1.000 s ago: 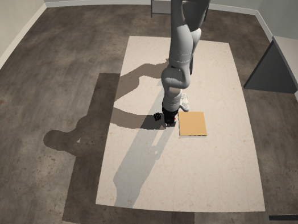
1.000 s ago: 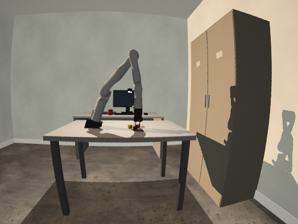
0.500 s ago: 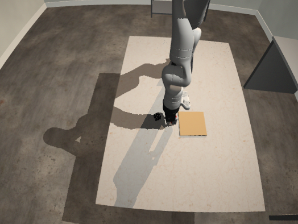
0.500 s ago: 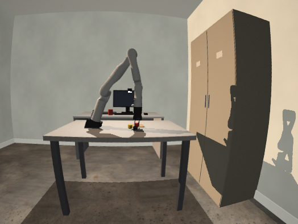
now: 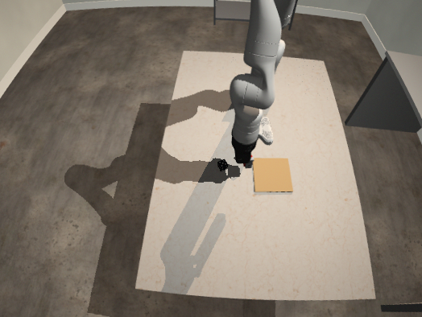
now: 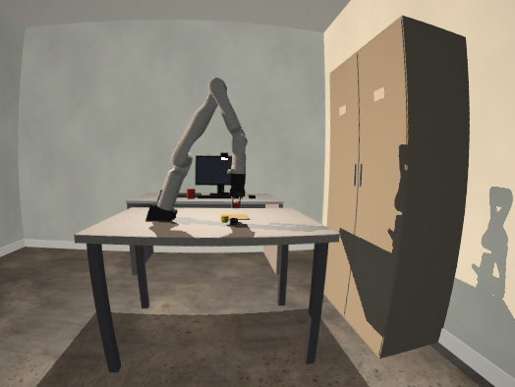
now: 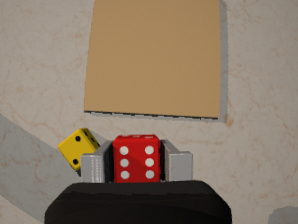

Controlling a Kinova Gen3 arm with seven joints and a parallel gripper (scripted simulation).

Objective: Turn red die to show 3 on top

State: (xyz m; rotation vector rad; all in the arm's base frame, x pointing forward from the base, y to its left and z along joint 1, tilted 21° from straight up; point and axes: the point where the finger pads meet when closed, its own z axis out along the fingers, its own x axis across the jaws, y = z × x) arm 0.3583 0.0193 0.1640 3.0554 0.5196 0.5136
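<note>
Right now my hand is 100 mm to the right of the tan mat, 90 mm above it and 20 mm past it. The rest, counted from my hand: red die: right at my hand; then black die: 90 mm to the right, 70 mm below; then yellow die: 70 mm below, 50 mm behind, 20 mm to the right.
</note>
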